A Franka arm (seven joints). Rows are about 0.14 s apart.
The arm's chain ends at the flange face. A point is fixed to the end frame.
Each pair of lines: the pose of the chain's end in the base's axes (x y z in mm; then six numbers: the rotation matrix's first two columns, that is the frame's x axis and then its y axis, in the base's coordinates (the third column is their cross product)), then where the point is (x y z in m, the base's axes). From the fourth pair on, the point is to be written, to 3 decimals.
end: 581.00, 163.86, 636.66, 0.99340, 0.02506, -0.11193, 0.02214, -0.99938, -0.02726
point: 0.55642 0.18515 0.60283
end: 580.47, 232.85, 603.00, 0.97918, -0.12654, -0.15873, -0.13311, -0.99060, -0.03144
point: 0.55792 0.25801 0.57043
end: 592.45, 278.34, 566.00, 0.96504, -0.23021, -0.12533, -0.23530, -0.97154, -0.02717
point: 0.57371 0.30533 0.53249
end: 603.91, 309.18, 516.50, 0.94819, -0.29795, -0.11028, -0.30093, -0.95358, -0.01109
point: 0.587 0.337 0.482
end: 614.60, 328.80, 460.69, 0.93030, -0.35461, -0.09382, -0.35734, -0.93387, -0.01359
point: 0.600 0.357 0.426
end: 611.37, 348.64, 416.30, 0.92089, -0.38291, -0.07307, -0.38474, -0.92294, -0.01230
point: 0.599 0.377 0.381
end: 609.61, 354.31, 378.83, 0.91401, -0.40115, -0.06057, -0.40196, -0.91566, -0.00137
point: 0.598 0.382 0.343
